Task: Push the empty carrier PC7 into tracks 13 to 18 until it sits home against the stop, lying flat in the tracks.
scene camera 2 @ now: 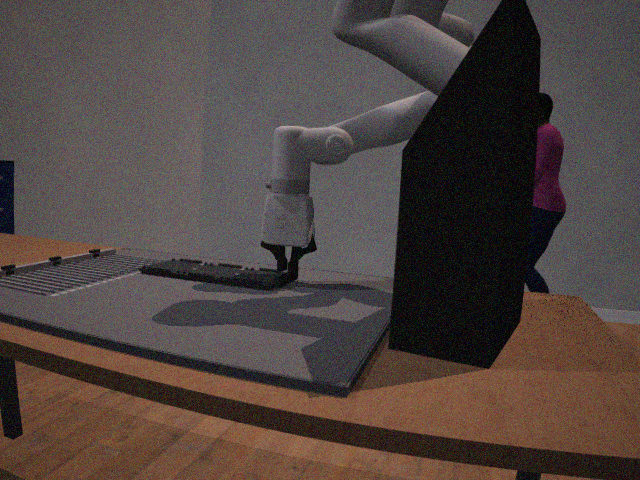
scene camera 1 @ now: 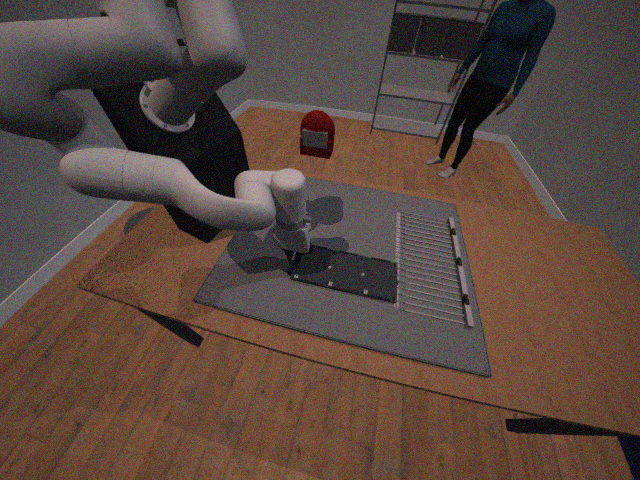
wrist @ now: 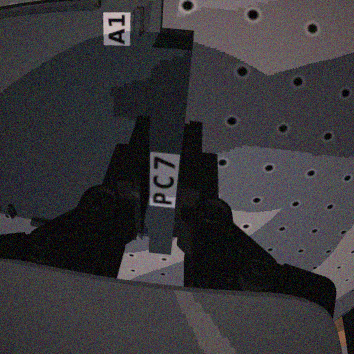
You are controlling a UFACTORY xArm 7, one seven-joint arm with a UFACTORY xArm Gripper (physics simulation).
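Frame: origin at the arm's base, x right, y ahead, z up, level; millimetres.
Where they show: gripper, fingertip midpoint: [scene camera 2: 287, 279] [scene camera 1: 294, 260] [wrist: 168, 145]; arm's base at its link origin: [scene camera 2: 483, 91] [scene camera 1: 168, 108].
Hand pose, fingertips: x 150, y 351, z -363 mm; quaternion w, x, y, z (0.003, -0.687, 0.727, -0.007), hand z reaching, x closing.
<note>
Things, the pixels of their top centre, and the offset from my fingertips. "*": a spot on its surface instead. Level surfaces: height alone.
- carrier PC7 at its top centre: [scene camera 2: 217, 262] [scene camera 1: 345, 266] dx +4, dy +158, dz +19 mm
- stop bar at a spot on its surface: [scene camera 2: 76, 256] [scene camera 1: 460, 279] * dx -31, dy +514, dz +4 mm
- grey perforated mat at its surface level: dz -11 mm
- wooden table at its surface level: dz -24 mm
The carrier PC7 [scene camera 1: 356, 272] [scene camera 2: 206, 273] is a flat dark plate on the grey mat. Its far end is at the near edge of the tracks; the rails beyond it show bare. Its upright end wall, with the label PC7, shows in the wrist view [wrist: 168, 142]. My gripper [scene camera 1: 291, 268] [scene camera 2: 287, 270] [wrist: 168, 145] points down and is shut on this end wall, one finger on each side. The tracks [scene camera 1: 397, 232] [scene camera 2: 93, 283] are thin parallel rails. The stop bar [scene camera 1: 461, 279] [scene camera 2: 76, 256] with black clips runs along their far end. Track numbers cannot be read.
The grey perforated mat [scene camera 1: 429, 348] [scene camera 2: 232, 356] [wrist: 290, 145] lies on the wooden table [scene camera 1: 568, 310] [scene camera 2: 516, 413]. A tall black block [scene camera 1: 222, 139] [scene camera 2: 465, 206] stands by the arm. A red object [scene camera 1: 316, 149], a shelf rack [scene camera 1: 381, 82] and a person [scene camera 1: 506, 62] are behind the table.
</note>
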